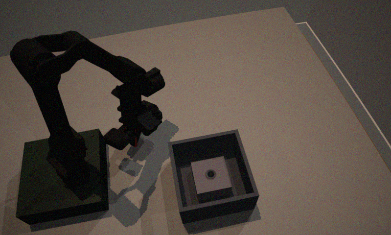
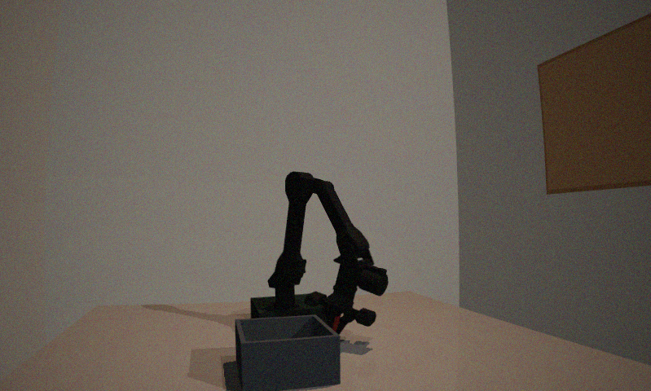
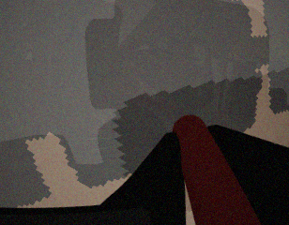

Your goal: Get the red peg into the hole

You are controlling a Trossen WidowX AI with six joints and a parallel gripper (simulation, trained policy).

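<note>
Now: gripper tip 19 cm short of the grey plate, 17 cm to the left of it and 4 cm below it. Also, from my gripper tip: red peg (3 cm above, 1 cm to the left, 1 cm ahead); then grey box (19 cm ahead, 17 cm to the right, 2 cm above).
</note>
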